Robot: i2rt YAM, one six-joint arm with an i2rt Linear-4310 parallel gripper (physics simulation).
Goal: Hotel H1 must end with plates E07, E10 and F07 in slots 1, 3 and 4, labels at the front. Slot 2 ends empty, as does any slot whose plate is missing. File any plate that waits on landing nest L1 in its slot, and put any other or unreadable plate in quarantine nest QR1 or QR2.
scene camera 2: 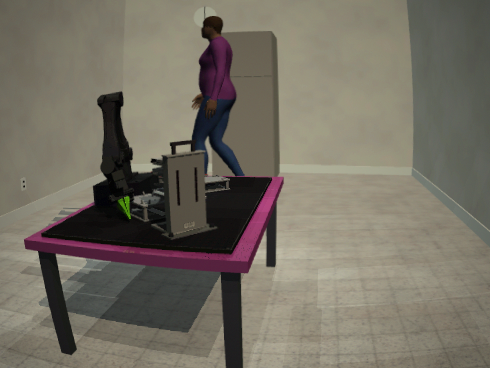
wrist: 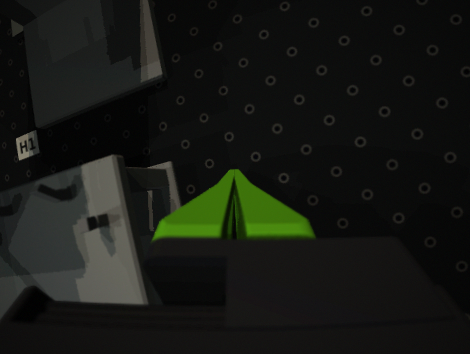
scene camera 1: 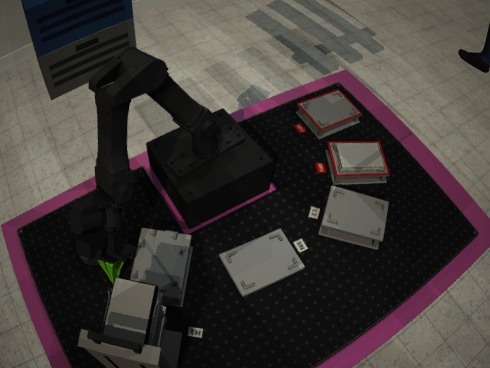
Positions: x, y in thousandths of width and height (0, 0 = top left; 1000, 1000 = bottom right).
Labels:
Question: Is my gripper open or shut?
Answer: Shut.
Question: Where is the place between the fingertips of my gripper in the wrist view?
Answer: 499, 501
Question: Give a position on a nest N6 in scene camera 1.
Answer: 548, 705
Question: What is my gripper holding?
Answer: Nothing.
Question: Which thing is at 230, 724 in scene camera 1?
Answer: My gripper.

